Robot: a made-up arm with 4 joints. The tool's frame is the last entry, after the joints.
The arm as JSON. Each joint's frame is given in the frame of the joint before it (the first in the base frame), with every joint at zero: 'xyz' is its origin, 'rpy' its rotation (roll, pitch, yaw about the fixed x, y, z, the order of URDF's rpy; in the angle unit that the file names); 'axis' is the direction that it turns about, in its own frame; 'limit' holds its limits. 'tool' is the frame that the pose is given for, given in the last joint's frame.
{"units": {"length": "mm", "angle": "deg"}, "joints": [
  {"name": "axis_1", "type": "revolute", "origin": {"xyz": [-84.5, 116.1, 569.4], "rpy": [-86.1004, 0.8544, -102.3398]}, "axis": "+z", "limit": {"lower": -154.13, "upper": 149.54}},
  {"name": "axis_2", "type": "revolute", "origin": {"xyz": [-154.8, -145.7, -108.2], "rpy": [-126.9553, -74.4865, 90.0]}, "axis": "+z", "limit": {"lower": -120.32, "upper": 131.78}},
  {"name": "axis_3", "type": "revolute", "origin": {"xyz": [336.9, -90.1, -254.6], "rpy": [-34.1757, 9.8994, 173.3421]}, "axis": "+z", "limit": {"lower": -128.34, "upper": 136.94}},
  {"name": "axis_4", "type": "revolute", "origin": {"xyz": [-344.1, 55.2, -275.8], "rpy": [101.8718, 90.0, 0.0]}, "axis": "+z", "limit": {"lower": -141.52, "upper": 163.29}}
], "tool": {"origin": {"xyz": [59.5, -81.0, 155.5], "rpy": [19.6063, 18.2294, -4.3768]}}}
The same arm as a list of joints. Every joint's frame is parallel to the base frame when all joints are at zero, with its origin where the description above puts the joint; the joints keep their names.
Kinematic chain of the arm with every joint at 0, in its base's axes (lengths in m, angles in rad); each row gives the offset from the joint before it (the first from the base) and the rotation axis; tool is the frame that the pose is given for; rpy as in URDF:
axis_1: xyz -0.0845 0.1161 0.5694 axis 0.974419 -0.214204 0.068001
axis_2: xyz -0.0825 0.1744 0.1403 axis 0.0544 0.815001 -0.576901
axis_3: xyz 0.3343 -0.2283 0.1504 axis +y
axis_4: xyz 0.3481 -0.2758 -0.0168 axis -z
tool: xyz 0.0810 -0.0595 -0.1555 rpy -2.7994 -0.3182 -1.4944
Joint limits (rad, base to tool): -2.6901..2.6100 -2.1000..2.3000 -2.2400..2.3901 -2.4700..2.8499

